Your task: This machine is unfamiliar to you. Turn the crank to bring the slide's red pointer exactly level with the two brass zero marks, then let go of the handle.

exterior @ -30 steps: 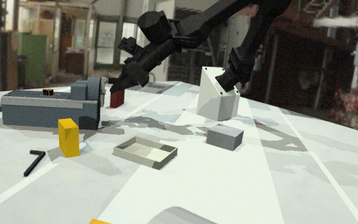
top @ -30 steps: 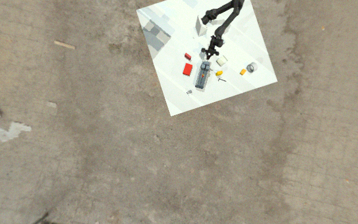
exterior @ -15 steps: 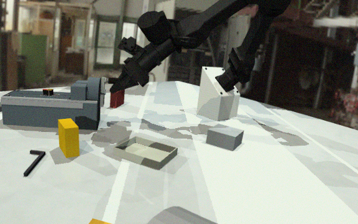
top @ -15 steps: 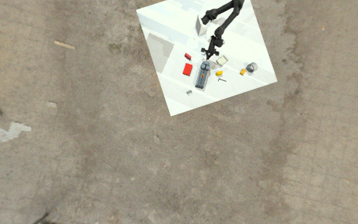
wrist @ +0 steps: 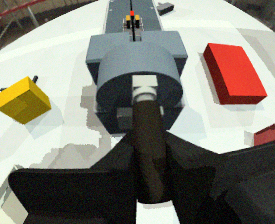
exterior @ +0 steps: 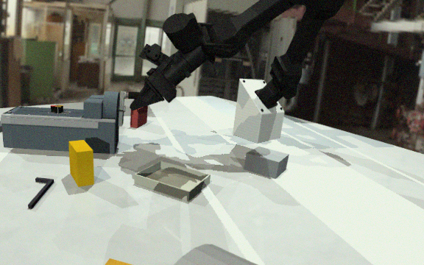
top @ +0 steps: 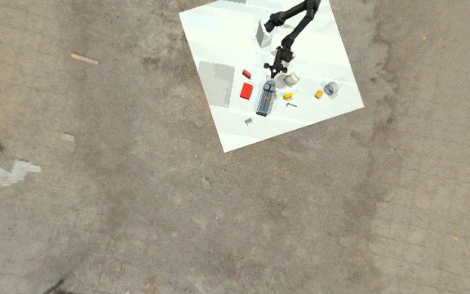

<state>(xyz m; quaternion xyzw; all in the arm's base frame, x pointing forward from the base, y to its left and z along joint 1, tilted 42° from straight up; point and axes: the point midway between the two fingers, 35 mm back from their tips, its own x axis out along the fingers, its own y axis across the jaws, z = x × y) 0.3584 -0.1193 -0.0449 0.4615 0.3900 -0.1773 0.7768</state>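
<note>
The dark crank handle lies 10 mm behind my gripper tip, 10 mm to the left of it and 30 mm above it. From my gripper tip the other things lie so: red pointer (140 mm ahead, 120 mm to the right, 10 mm below); shallow grey tray (60 mm ahead, 190 mm to the left, 90 mm below); yellow block (170 mm ahead, 80 mm to the left, 60 mm below).
</note>
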